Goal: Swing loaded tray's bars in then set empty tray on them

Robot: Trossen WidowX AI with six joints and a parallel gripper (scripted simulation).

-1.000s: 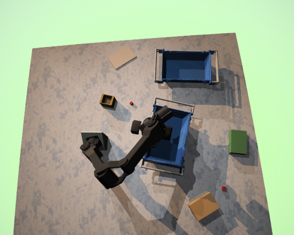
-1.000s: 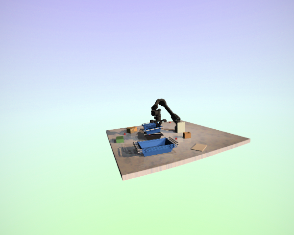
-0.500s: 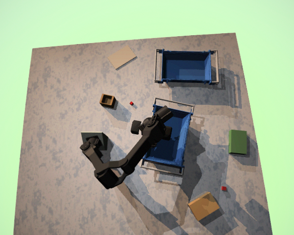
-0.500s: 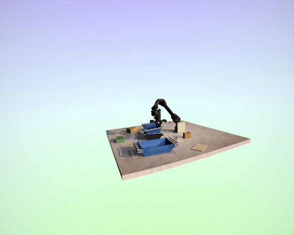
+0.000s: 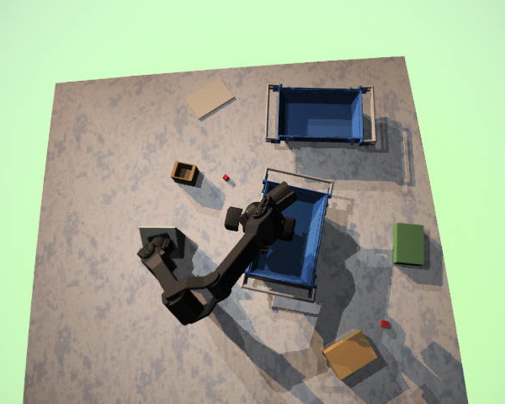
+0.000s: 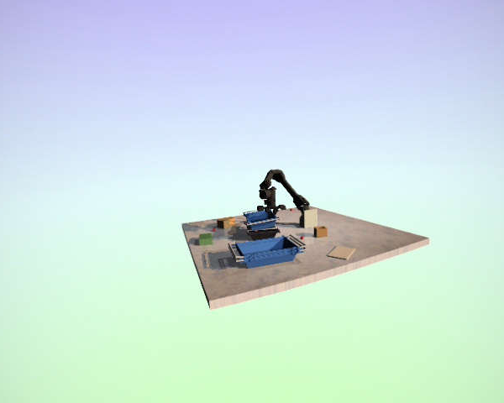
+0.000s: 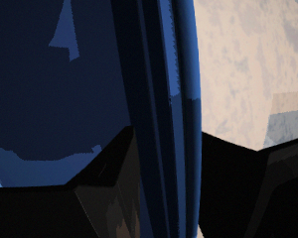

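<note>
The blue tray is 70 mm ahead of my gripper tip, 30 mm to the right of it and 30 mm above it. Round my gripper tip: green block: 430 mm ahead, 110 mm to the right, 70 mm below; brown box: 240 mm to the left, 210 mm behind, 80 mm below; orange block: 380 mm to the right, 180 mm ahead, 60 mm below.
</note>
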